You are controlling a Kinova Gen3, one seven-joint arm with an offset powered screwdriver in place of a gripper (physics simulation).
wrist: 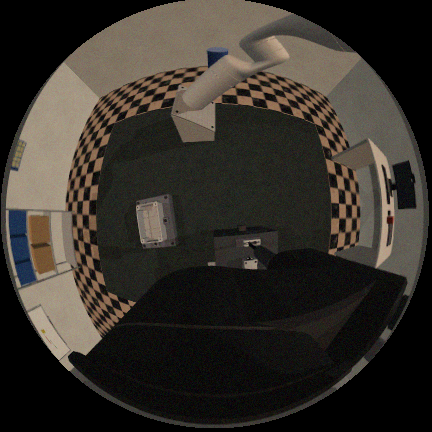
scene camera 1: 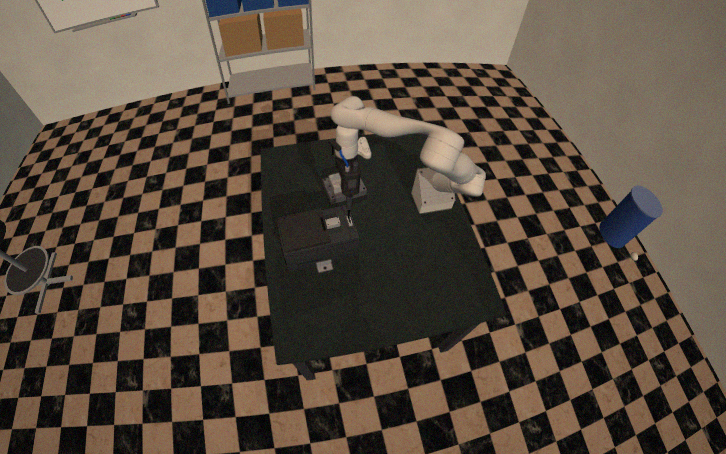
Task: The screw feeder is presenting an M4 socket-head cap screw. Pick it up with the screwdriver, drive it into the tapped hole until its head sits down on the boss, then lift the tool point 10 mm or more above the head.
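The screwdriver (scene camera 1: 349, 212) (wrist: 253, 245) points down, its thin dark tip over or at the pale slot (scene camera 1: 350, 221) (wrist: 247, 242) on the dark screw feeder (scene camera 1: 305, 233) (wrist: 227, 243). Whether the tip touches anything there is too small to tell. The screw cannot be made out; the tip area is dark and tiny. A grey block (scene camera 1: 338, 198) (wrist: 171, 235) carries a pale rectangular housing (scene camera 1: 335, 184) (wrist: 151, 222); a small dark round spot (wrist: 165, 220) shows on the block in the wrist view. The scene view shows the tool body partly in front of this block.
A small pale plate with a dark spot (scene camera 1: 321, 263) lies beside the feeder. A pale insert (scene camera 1: 332, 222) (wrist: 250, 263) sits on the feeder near the slot. The arm's base (scene camera 1: 434, 200) (wrist: 197, 131) stands at the table's edge. The tool's black body (wrist: 215, 320) covers the lower wrist view.
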